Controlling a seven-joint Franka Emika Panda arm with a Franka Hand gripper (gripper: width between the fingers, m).
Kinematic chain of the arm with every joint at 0, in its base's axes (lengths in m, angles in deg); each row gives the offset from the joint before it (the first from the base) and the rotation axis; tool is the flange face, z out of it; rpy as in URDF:
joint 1: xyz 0 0 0.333 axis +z
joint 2: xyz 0 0 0 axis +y
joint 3: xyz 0 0 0.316 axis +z
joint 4: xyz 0.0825 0 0 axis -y
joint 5: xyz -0.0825 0 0.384 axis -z
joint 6: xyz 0 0 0 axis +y
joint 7: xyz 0.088 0 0 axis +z
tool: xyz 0 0 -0.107 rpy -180 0 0
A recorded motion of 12 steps. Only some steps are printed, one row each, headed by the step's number.
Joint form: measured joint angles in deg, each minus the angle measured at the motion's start. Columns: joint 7, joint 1, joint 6, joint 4, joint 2, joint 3, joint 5.
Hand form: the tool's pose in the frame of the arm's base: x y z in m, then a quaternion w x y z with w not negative. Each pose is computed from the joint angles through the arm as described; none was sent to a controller.
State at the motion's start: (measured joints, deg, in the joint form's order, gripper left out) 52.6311 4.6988 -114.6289 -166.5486 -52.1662 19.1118 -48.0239
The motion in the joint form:
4: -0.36 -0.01 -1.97 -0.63 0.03 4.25 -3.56
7: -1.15 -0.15 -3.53 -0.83 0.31 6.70 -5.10
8: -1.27 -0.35 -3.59 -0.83 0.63 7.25 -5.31
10: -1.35 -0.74 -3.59 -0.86 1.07 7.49 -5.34
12: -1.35 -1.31 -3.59 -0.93 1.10 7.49 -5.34
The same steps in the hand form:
4: 0.2489 0.1574 0.3895 0.22326 -0.88490 -0.39843 -0.09143
7: 0.2478 0.1644 0.3847 0.21507 -0.88875 -0.39376 -0.09389
8: 0.2478 0.1656 0.3823 0.21397 -0.88983 -0.39270 -0.09062
10: 0.2487 0.1646 0.3796 0.21381 -0.89173 -0.38933 -0.08672
12: 0.2502 0.1619 0.3789 0.21346 -0.89386 -0.38455 -0.08703

